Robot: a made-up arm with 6 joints. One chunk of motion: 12 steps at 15 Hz.
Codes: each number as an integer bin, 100 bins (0 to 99) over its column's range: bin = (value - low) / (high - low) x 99, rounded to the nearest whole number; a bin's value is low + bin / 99 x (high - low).
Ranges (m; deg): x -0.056..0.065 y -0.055..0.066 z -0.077..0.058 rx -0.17..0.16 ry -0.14..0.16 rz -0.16..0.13
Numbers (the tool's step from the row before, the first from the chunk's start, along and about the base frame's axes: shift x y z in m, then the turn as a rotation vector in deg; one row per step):
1: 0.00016 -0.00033 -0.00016 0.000 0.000 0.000
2: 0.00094 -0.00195 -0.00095 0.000 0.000 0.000
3: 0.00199 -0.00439 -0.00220 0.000 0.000 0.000
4: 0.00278 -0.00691 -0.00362 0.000 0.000 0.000
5: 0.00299 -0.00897 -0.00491 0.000 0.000 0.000
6: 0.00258 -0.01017 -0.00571 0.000 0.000 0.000
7: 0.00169 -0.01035 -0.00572 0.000 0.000 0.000
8: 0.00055 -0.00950 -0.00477 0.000 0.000 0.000
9: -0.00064 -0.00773 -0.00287 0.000 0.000 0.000
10: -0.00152 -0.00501 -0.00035 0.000 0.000 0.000
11: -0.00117 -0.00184 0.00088 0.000 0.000 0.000
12: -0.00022 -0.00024 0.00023 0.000 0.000 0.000
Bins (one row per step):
1: 46 45 56 51 46 55
2: 47 43 56 51 46 55
3: 47 41 55 51 46 55
4: 48 39 54 51 46 55
5: 48 38 53 51 46 55
6: 48 37 52 51 46 55
7: 47 37 52 51 46 55
8: 46 37 53 51 46 55
9: 45 39 54 51 46 55
10: 45 41 56 51 46 55
11: 45 43 57 51 46 55
12: 46 45 57 51 46 55

